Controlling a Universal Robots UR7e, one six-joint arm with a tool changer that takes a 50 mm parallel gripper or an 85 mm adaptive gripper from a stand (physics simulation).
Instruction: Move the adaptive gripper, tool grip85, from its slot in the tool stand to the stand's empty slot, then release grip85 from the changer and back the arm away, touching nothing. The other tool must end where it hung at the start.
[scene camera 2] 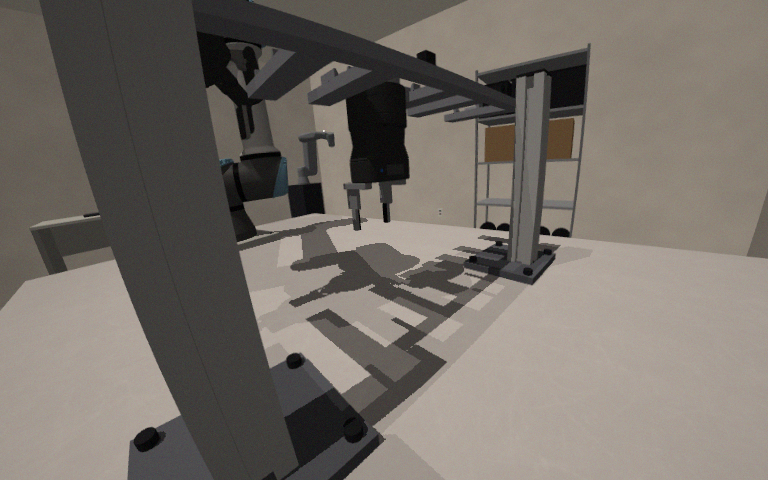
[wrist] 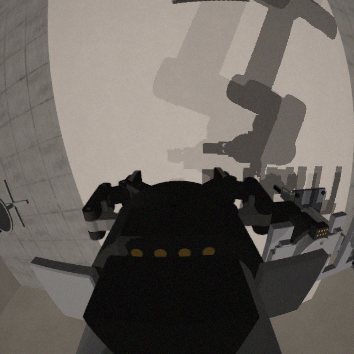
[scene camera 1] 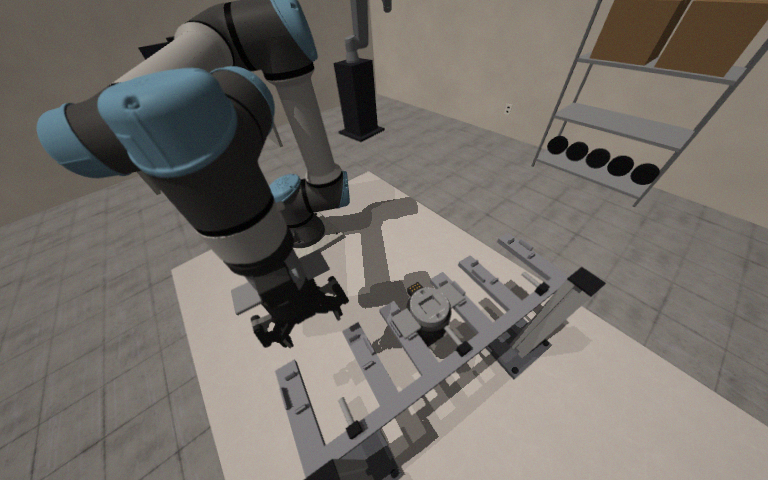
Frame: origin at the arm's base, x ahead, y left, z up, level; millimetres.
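Where they show: arm's base, origin of the base link: (scene camera 1: 305, 233).
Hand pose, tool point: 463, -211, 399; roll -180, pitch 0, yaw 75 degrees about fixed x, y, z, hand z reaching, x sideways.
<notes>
Each offset is from my tool point to the top centre of the thing, as dx, dy, dz. "spot": to the spot under its first point.
The adaptive gripper grip85 @(-4, +1, +0) (scene camera 1: 308, 327) (wrist: 177, 178) is on the arm's changer, black, fingers open and apart with nothing between them. It is in front of the left slot's arm ends, clear of the tool stand (scene camera 1: 408, 394) (scene camera 2: 362, 52). In scene camera 2 it is partly hidden behind the near post and rail. Its side plates @(-12, -44, -12) (wrist: 65, 286) stick out on both sides in the wrist view. The other tool, a parallel gripper (scene camera 1: 434, 322) (scene camera 2: 376, 124) (wrist: 295, 215), hangs upright in the middle slot. The left slot's arms (scene camera 1: 293, 390) and the right slot's arms (scene camera 1: 480, 272) hold no tool.
The near post @(spot: +204, -109, -243) (scene camera 2: 164, 226) and far post @(spot: +302, +332, -223) (scene camera 1: 546, 316) (scene camera 2: 529, 169) carry the rail. Upright pins with black blocks @(spot: +172, -45, -116) (scene camera 1: 353, 428) stand along it. A shelf rack (scene camera 1: 628, 127) with boxes and a second arm on a black pedestal (scene camera 1: 355, 96) stand beyond the table.
</notes>
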